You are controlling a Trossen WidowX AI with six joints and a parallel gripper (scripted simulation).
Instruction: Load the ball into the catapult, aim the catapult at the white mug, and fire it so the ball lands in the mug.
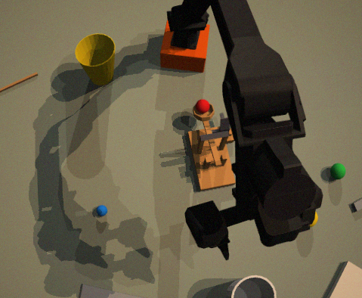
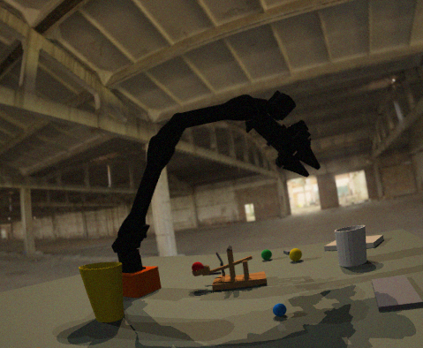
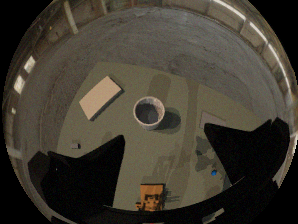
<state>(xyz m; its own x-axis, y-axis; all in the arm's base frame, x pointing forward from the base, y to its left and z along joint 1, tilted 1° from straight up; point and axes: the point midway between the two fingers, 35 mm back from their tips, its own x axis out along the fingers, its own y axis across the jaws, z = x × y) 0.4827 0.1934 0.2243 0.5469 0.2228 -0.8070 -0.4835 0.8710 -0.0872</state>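
Right now the red ball is 320 mm behind my gripper tip, 210 mm below it and 120 mm to the right of it. Also, from my gripper tip: yellow ball (250 mm below, 170 mm to the left, 120 mm behind); then wooden catapult (260 mm behind, 220 mm below, 80 mm to the right); then white mug (240 mm below, 80 mm ahead, 50 mm to the left).
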